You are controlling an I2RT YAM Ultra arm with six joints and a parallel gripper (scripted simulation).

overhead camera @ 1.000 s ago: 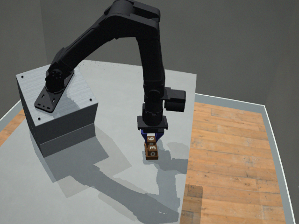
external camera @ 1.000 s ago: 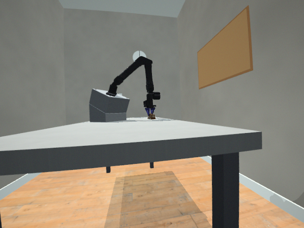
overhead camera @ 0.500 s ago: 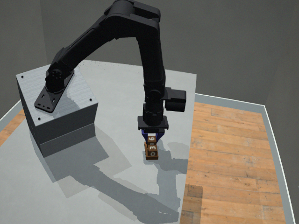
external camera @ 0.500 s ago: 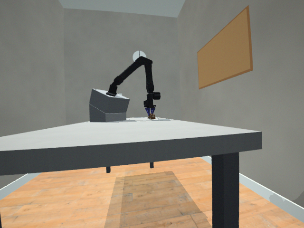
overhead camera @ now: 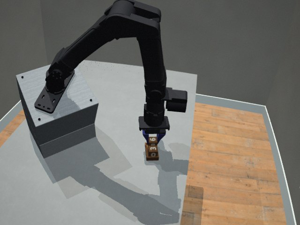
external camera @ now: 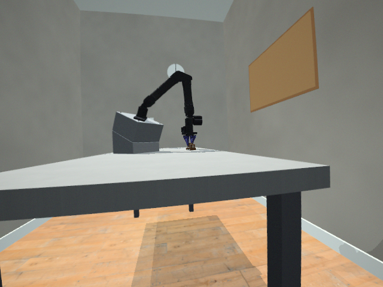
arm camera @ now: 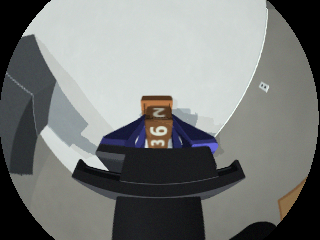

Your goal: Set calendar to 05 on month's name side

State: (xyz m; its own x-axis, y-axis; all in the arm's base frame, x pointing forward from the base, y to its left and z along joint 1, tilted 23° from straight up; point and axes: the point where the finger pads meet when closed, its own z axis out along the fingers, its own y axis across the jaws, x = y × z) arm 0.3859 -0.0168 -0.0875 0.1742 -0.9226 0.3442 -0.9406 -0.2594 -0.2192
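Right now my hand is 30 mm above the brown tray and 20 mm to the left of it. Also, from my hand: brown wooden cube: 40 mm to the right, 10 mm below, 10 mm ahead.
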